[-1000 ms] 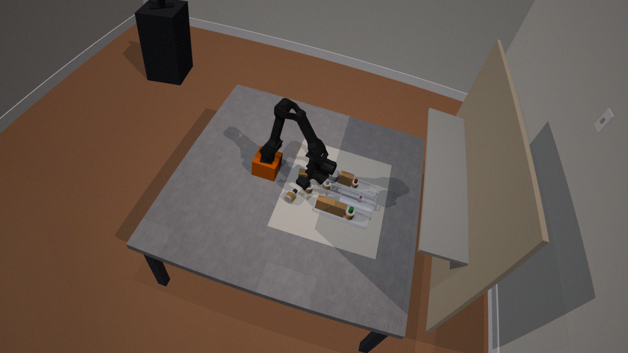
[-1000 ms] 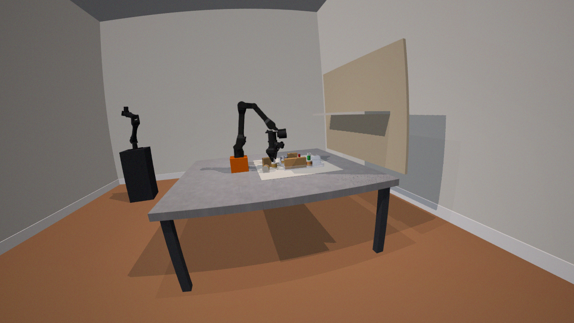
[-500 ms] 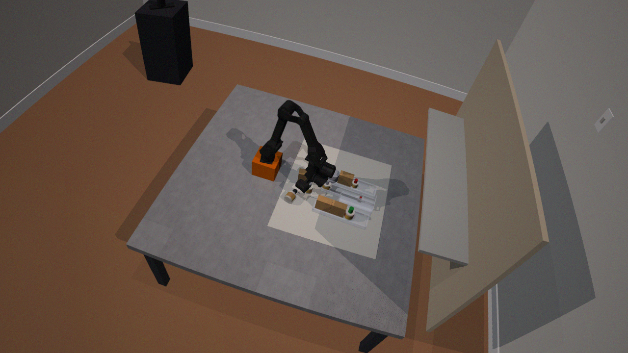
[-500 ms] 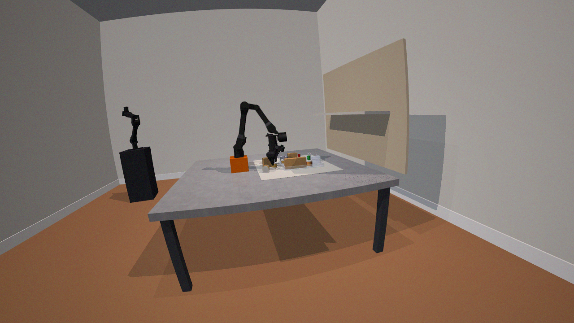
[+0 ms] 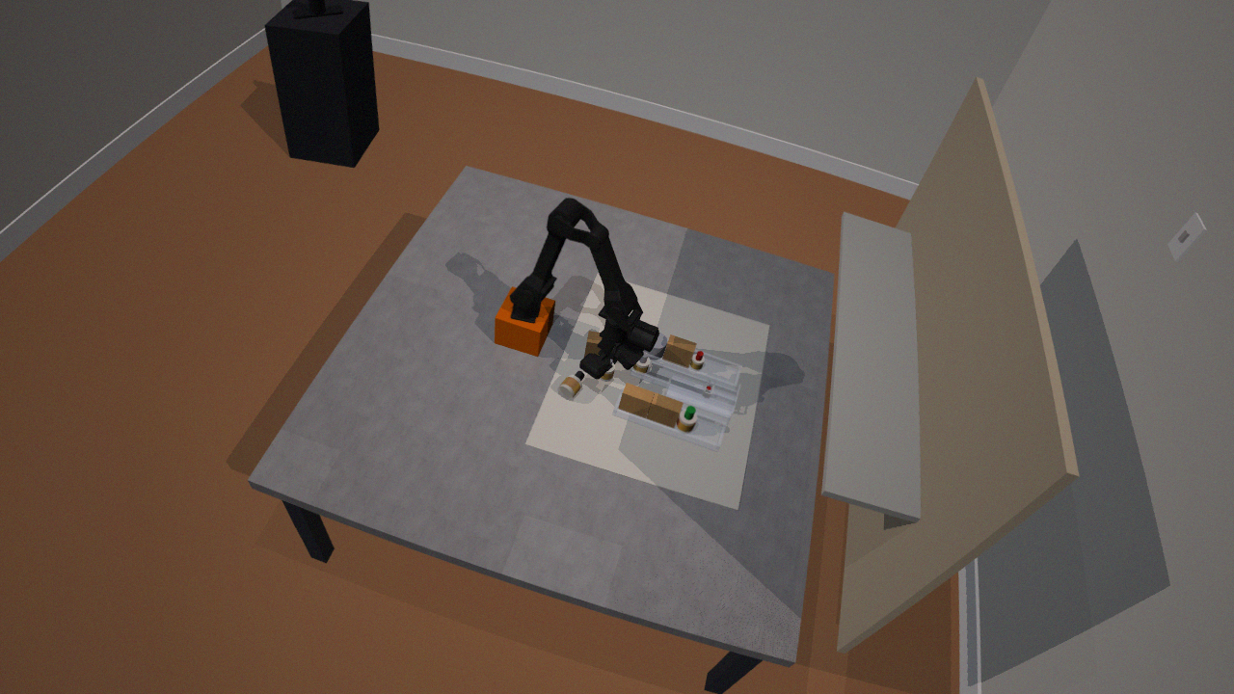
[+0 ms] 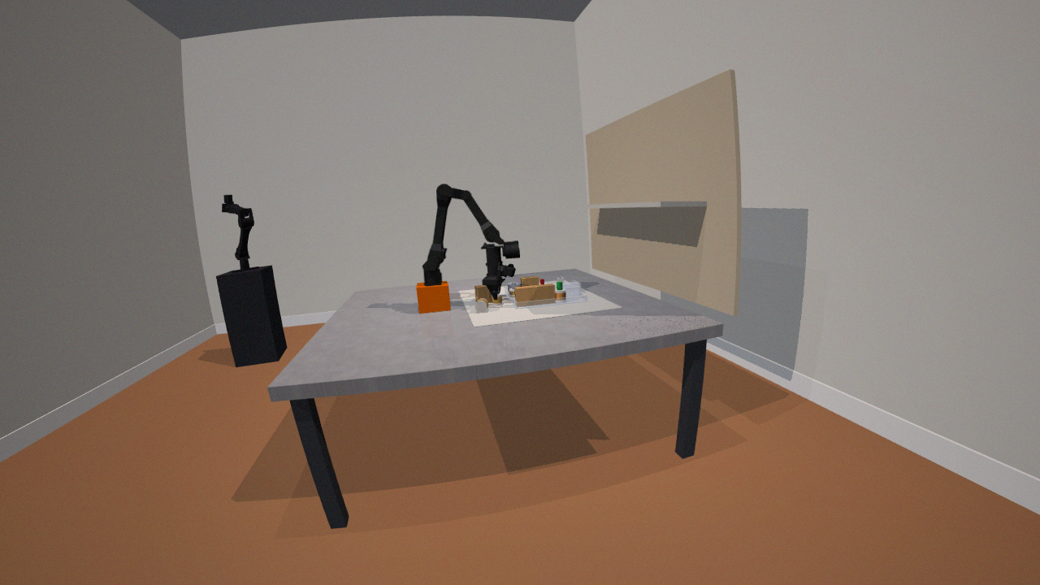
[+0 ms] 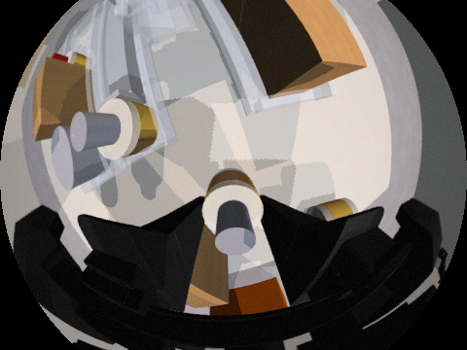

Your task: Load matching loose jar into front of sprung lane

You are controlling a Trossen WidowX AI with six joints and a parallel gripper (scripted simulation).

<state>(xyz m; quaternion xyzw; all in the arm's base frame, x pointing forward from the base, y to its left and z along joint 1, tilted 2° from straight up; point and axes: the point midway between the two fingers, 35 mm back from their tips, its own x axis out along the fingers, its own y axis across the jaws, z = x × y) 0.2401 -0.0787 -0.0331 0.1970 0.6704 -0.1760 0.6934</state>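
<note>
My gripper tip is now 40 mm past the brown box, 60 mm to the right of it and 10 mm below it. Also, from my gripper tip: clear lane rack 230 mm ahead, 20 mm to the right, 10 mm below; then wall shelf 590 mm ahead, 40 mm to the right, 340 mm above.
</note>
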